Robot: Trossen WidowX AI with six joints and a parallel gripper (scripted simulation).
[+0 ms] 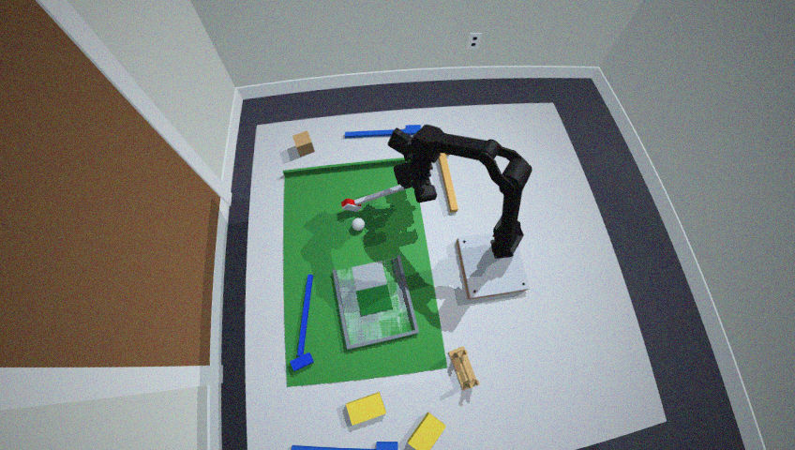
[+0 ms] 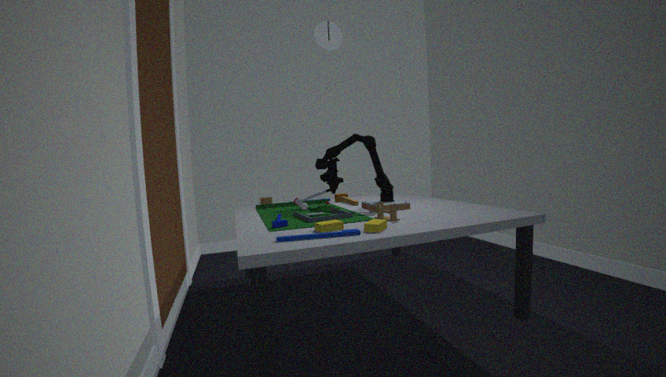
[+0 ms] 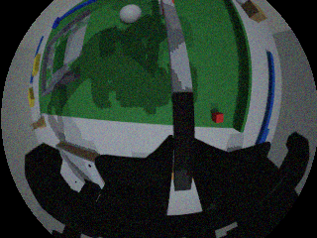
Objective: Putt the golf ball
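Now: gripper tip 1 cm short of the small red cube, 9 cm to the left of it and 7 cm above it. From my gripper tip the other things lie so: white golf ball: 21 cm ahead, 9 cm to the left, 5 cm below; then red putter: 12 cm ahead, 2 cm to the left; then green mat: 23 cm ahead, 21 cm to the left, 8 cm below.
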